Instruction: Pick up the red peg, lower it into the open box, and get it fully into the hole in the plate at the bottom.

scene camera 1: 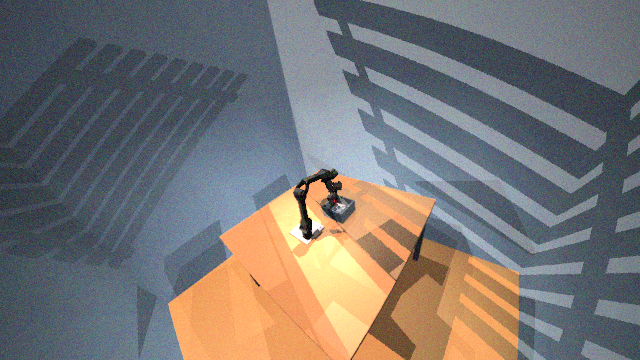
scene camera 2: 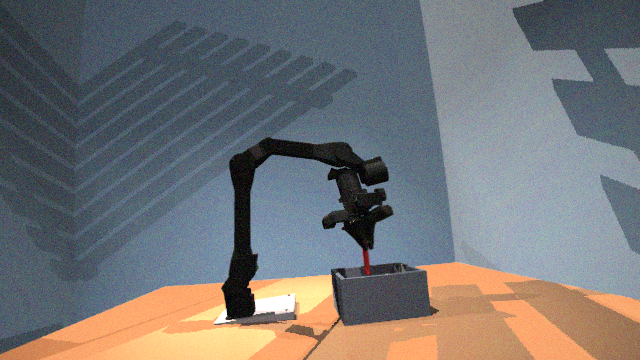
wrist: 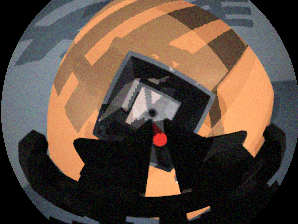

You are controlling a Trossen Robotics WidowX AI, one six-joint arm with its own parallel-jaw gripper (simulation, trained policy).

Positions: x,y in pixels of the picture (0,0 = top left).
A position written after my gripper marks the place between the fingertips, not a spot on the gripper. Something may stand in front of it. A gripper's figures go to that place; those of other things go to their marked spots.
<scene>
My gripper (wrist: 158,122): 0.10 m from the lens. A grey box (wrist: 194,100) is 0.23 m from the lens. A plate (wrist: 147,100): 0.19 m from the lens. The marked spots on the plate and the grey box are 0.12 m apart.
</scene>
